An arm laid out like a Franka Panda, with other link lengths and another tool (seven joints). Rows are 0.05 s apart.
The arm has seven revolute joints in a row. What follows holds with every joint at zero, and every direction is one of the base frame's. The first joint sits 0.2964 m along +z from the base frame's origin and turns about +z. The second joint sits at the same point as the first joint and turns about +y. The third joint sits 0.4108 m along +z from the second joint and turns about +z. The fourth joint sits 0.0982 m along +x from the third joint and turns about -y. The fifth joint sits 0.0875 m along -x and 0.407 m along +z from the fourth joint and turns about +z. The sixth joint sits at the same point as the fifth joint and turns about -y. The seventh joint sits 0.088 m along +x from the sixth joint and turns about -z. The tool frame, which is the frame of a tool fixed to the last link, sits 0.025 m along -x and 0.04 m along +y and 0.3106 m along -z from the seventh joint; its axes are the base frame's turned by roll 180, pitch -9.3 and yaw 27.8 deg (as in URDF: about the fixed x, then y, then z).
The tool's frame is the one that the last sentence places.
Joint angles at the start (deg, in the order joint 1, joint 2, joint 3, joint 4, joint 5, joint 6, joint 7):
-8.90 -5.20 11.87 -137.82 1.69 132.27 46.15
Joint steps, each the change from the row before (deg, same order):
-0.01 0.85 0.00 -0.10 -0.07 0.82 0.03
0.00 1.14 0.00 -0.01 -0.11 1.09 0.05
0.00 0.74 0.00 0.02 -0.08 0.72 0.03
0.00 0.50 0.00 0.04 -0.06 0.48 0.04
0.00 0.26 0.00 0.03 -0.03 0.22 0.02
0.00 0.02 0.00 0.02 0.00 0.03 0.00
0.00 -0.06 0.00 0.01 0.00 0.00 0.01
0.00 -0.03 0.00 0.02 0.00 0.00 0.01
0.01 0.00 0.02 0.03 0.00 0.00 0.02
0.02 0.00 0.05 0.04 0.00 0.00 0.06
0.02 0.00 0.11 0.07 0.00 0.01 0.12
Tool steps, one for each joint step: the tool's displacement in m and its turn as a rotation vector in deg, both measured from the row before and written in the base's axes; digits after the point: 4 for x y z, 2 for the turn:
0.0020 0.0000 -0.0068 0.10 0.12 0.00
0.0035 0.0002 -0.0083 0.13 0.04 0.02
0.0025 0.0002 -0.0052 0.08 -0.01 0.02
0.0019 0.0001 -0.0033 0.05 -0.03 0.00
0.0009 0.0001 -0.0017 0.03 0.01 0.00
0.0003 0.0000 0.0000 0.01 -0.03 0.00
0.0002 0.0000 0.0006 -0.01 -0.07 -0.01
0.0003 0.0000 0.0004 0.00 -0.05 -0.01
0.0003 0.0003 0.0002 0.00 -0.03 0.01
0.0003 0.0007 0.0003 0.00 -0.04 0.01
0.0006 0.0012 0.0006 0.00 -0.08 0.01

